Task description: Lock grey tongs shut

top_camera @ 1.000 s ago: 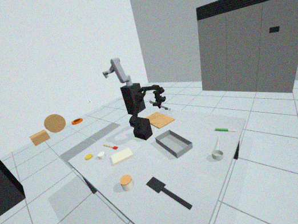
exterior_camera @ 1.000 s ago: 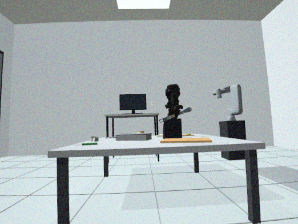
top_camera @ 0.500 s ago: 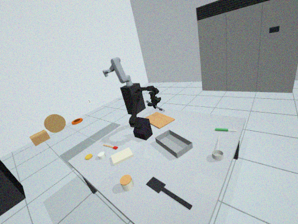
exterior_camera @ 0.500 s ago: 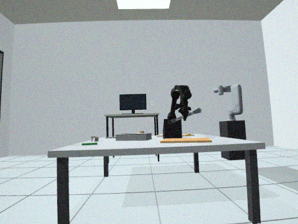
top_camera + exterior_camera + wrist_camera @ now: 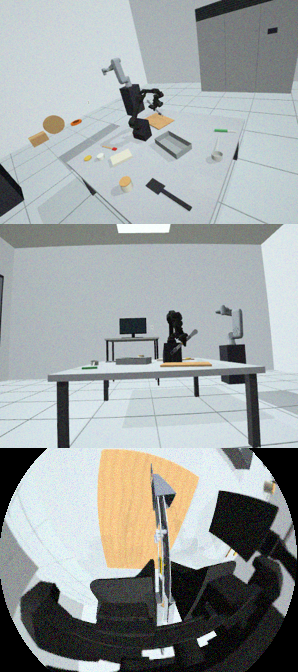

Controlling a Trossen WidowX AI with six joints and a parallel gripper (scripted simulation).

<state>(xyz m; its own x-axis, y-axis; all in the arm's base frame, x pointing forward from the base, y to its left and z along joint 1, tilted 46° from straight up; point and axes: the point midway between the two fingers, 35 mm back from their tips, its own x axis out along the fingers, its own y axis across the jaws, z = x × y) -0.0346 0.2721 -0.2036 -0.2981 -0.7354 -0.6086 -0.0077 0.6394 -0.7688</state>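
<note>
The wooden board lies 1 cm ahead of my gripper tip, 1 cm to the left of it and 14 cm below it. From my gripper tip the other things lie so: roasting tin: 43 cm ahead, 32 cm to the right, 12 cm below; then red-tipped brush: 12 cm behind, 62 cm to the right, 14 cm below; then cream block: 10 cm ahead, 66 cm to the right, 13 cm below.
</note>
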